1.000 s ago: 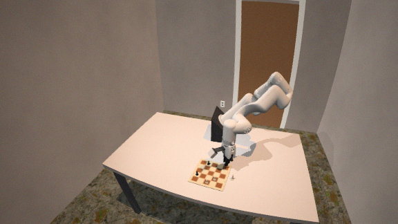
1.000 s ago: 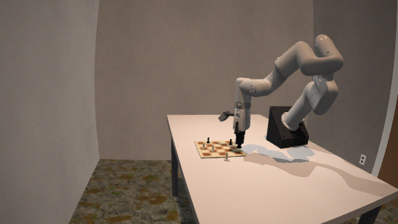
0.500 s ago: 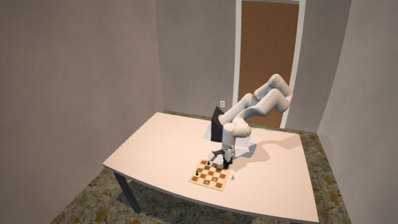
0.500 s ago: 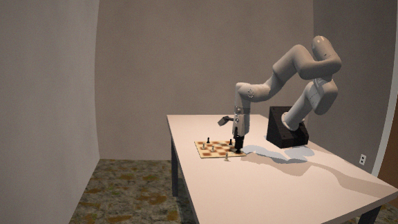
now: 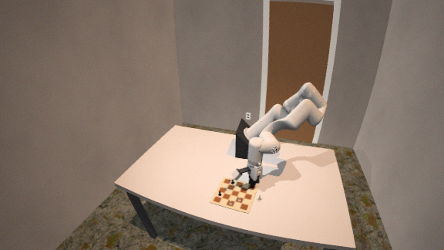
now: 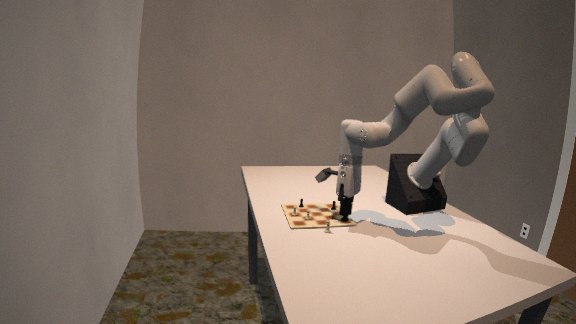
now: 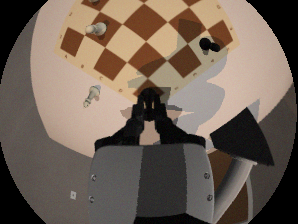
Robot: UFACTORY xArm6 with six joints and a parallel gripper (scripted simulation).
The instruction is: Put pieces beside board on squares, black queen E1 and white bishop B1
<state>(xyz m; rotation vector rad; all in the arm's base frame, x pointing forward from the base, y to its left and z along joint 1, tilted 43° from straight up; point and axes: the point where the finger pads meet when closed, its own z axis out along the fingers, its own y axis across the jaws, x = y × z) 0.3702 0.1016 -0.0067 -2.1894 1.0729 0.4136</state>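
Right now my hand is 1 cm above the black queen. From my hand the other things lie so: chessboard: 8 cm to the right, 7 cm ahead, 5 cm below; then white bishop: 8 cm ahead, 5 cm to the left, 3 cm below.
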